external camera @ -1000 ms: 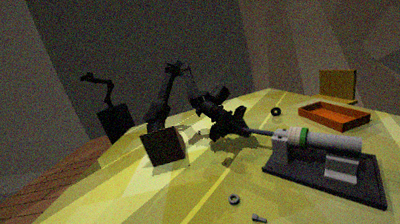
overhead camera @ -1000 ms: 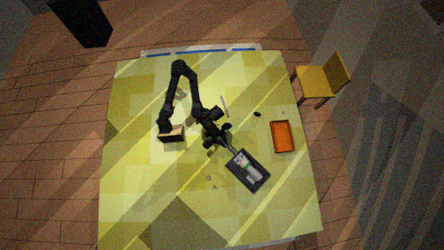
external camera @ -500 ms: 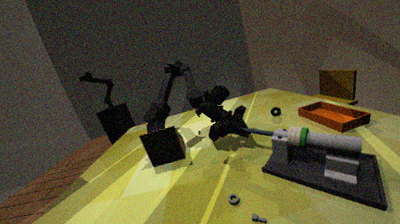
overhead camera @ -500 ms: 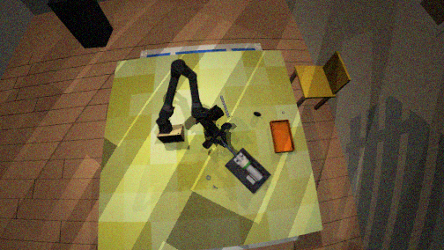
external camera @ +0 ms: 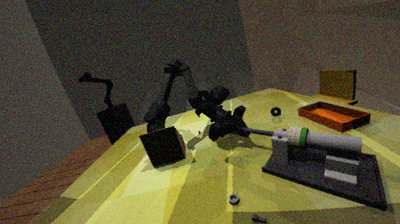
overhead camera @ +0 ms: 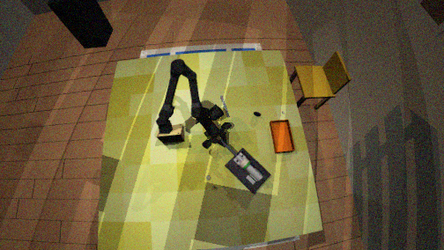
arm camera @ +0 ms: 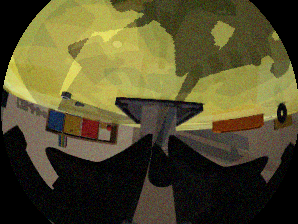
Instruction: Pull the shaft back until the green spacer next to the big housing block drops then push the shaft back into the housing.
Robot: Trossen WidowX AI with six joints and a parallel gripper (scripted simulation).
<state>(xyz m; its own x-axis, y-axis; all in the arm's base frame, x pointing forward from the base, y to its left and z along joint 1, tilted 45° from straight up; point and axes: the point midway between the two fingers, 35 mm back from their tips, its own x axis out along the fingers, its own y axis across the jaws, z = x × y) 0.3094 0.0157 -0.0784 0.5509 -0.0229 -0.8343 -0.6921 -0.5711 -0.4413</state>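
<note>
The green spacer is 11 cm ahead of my gripper tip, 11 cm to the right of it and 2 cm above it. Round my gripper tip: orange tray 35 cm ahead, 8 cm to the left, 5 cm below; black ring 20 cm ahead, 22 cm to the left, 4 cm below.
</note>
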